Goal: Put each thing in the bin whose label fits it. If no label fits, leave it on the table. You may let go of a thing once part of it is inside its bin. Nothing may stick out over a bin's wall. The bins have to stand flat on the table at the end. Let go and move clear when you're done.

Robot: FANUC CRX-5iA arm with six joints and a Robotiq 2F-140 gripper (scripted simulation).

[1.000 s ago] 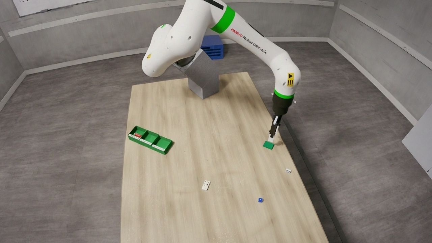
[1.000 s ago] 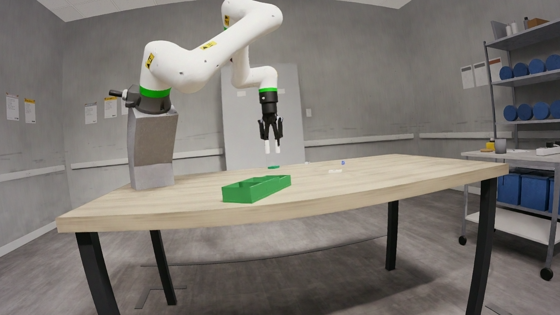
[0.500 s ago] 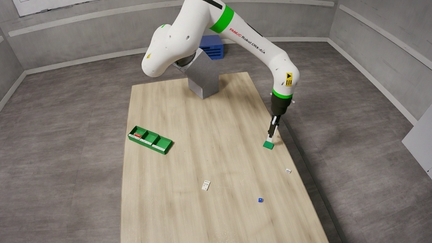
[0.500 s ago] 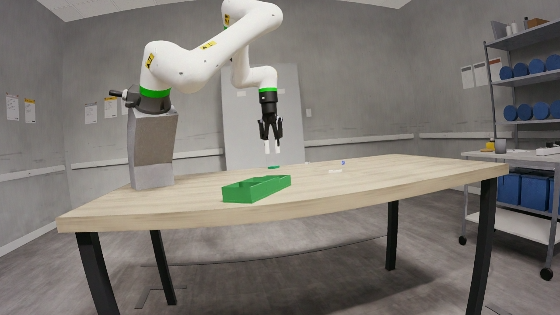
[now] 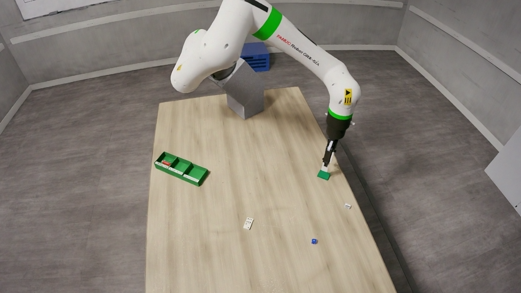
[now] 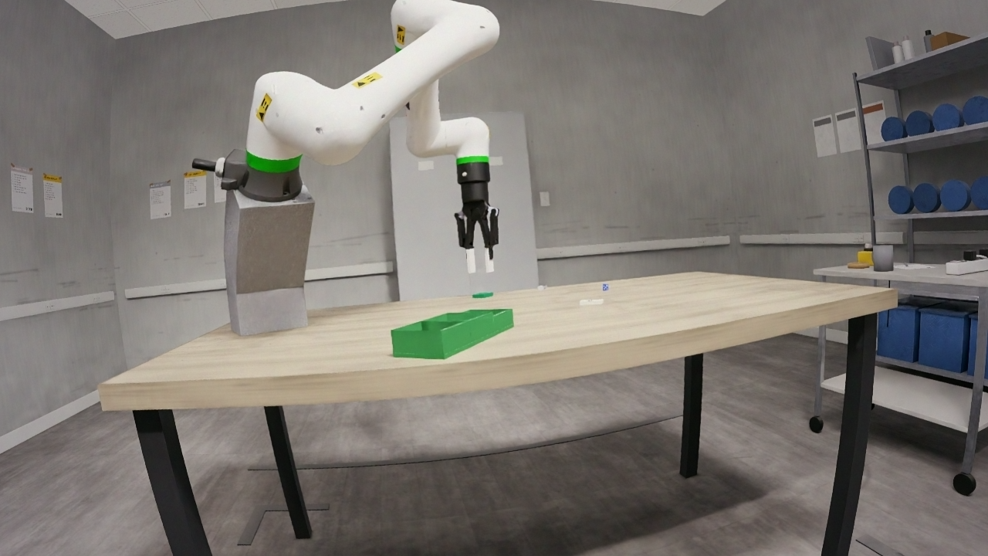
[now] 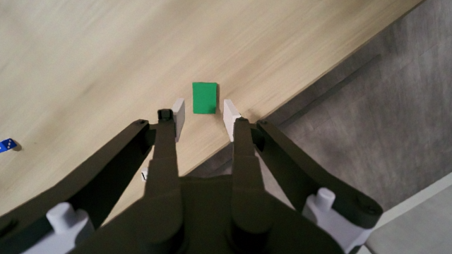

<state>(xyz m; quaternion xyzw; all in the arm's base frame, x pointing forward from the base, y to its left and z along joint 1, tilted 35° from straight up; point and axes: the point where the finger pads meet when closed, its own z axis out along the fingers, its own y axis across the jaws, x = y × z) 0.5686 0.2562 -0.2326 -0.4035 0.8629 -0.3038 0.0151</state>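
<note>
Now: hand 90 mm above the flat green block. The rest, counted from my hand: white domino (390 mm to the right, 140 mm ahead, 90 mm below); then blue die (290 mm ahead, 170 mm to the right, 90 mm below); then green three-compartment bin (630 mm to the right, 200 mm behind, 80 mm below).
</note>
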